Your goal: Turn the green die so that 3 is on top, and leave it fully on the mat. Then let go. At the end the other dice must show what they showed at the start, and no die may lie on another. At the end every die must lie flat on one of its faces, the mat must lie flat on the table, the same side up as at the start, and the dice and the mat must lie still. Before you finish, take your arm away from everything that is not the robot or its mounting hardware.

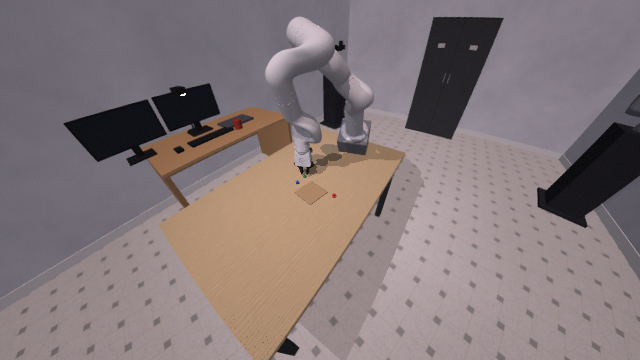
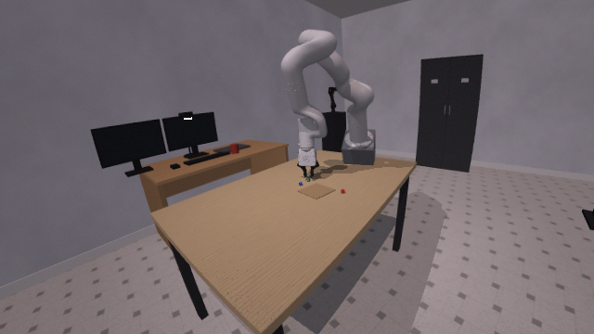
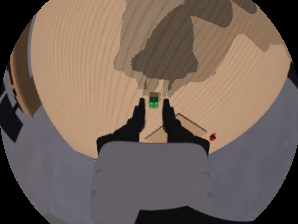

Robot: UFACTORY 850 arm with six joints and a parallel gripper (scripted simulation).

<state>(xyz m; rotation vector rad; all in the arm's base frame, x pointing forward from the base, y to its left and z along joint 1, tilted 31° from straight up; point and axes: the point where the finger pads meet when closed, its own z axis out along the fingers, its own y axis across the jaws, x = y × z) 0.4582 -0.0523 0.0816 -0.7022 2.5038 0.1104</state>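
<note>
My gripper is now 10 mm short of the green die and 40 mm above it. Also, from my hand: red die: 260 mm to the left, 40 mm below; then tan mat: 70 mm ahead, 140 mm to the left, 40 mm below; then blue die: 80 mm ahead, 20 mm to the left, 40 mm below.
</note>
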